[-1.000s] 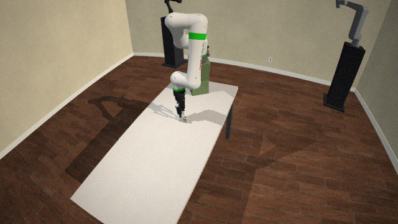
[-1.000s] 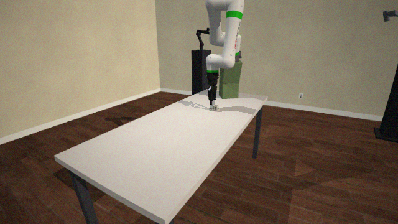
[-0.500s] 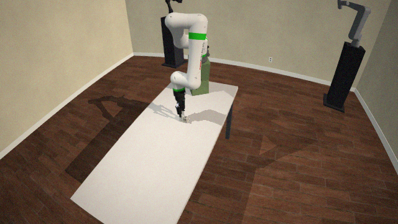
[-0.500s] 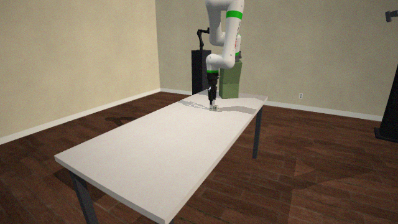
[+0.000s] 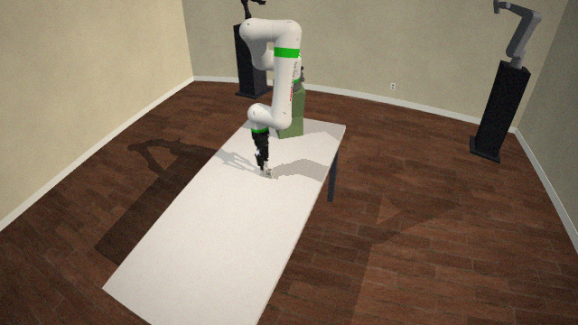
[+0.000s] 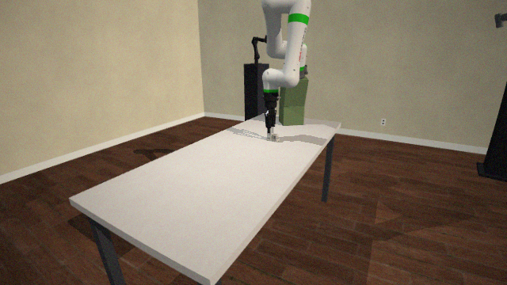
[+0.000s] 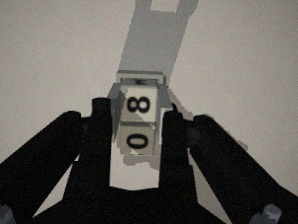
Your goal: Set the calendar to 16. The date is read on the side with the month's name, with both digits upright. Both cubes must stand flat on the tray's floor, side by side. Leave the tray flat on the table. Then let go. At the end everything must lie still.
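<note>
The cube lies 3 cm below my hand. The rest, counted from my hand: white calendar tray 2 cm to the left, 4 cm below.
</note>
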